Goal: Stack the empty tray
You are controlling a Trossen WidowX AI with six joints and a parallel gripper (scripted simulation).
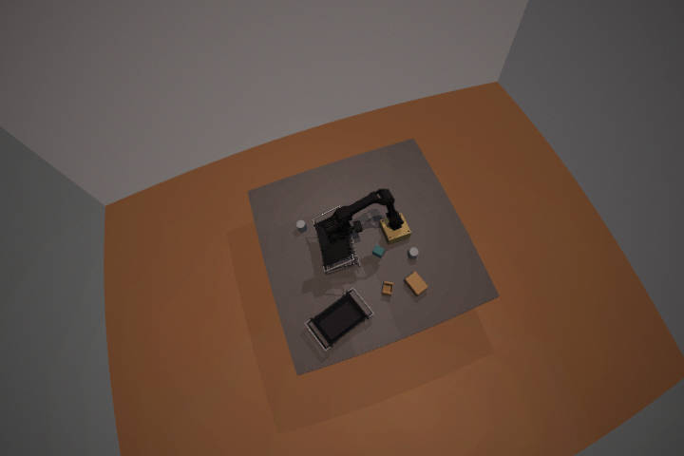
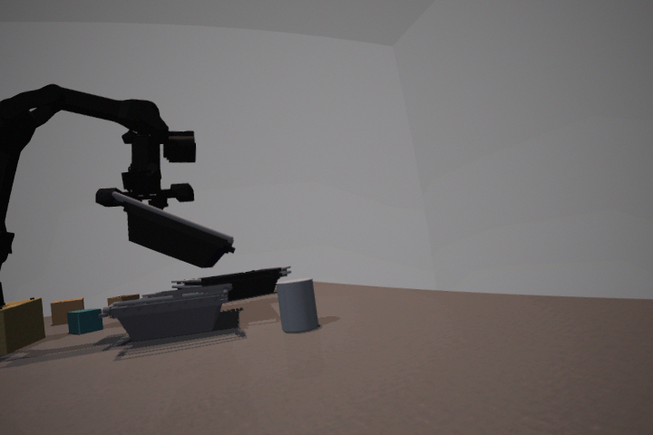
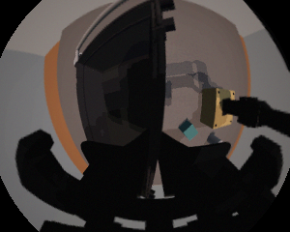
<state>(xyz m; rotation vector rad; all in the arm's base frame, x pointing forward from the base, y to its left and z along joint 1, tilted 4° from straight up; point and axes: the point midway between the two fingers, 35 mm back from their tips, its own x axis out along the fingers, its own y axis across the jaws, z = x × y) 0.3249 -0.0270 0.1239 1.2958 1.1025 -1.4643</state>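
Right now my gripper tip is 80 mm short of the black tray and 20 mm to the left of it. Round my gripper tip: tan box: 90 mm behind, 360 mm to the left, 160 mm below; then teal block: 150 mm behind, 120 mm to the left, 160 mm below; then flat tan block: 250 mm behind, 410 mm to the left, 150 mm below.
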